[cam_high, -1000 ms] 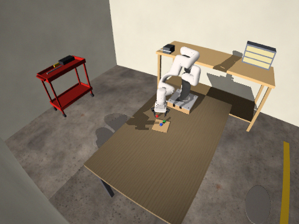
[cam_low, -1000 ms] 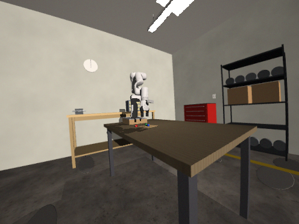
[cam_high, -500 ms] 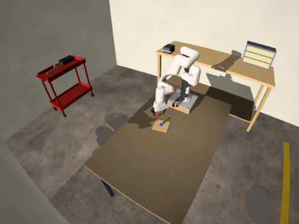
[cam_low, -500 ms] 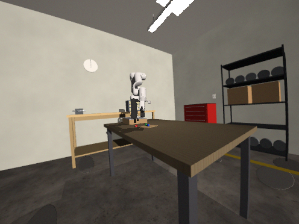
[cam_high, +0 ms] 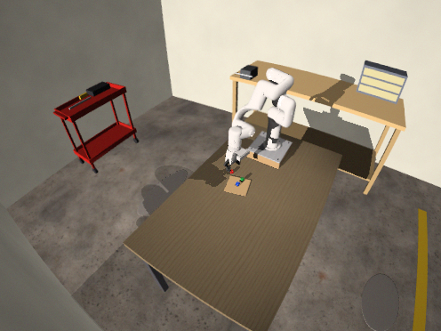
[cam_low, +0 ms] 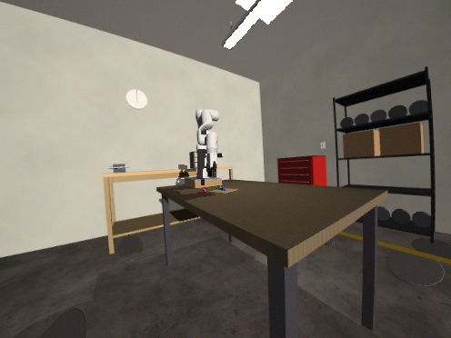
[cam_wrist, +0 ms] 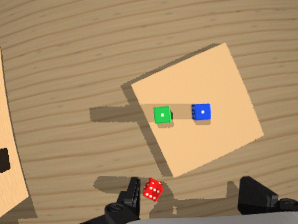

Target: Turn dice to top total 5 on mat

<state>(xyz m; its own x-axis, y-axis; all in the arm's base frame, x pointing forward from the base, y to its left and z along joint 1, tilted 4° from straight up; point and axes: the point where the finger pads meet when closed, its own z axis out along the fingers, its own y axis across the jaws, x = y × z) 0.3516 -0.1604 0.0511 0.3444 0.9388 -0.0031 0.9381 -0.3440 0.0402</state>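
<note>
Right now the red die is 4 cm behind my hand, 3 cm to the right of it and 9 cm below it. From my hand the other things lie so: tan mat (5 cm ahead, 5 cm to the left, 10 cm below); blue die (5 cm ahead, 5 cm to the left, 9 cm below); green die (7 cm to the left, 9 cm below).
</note>
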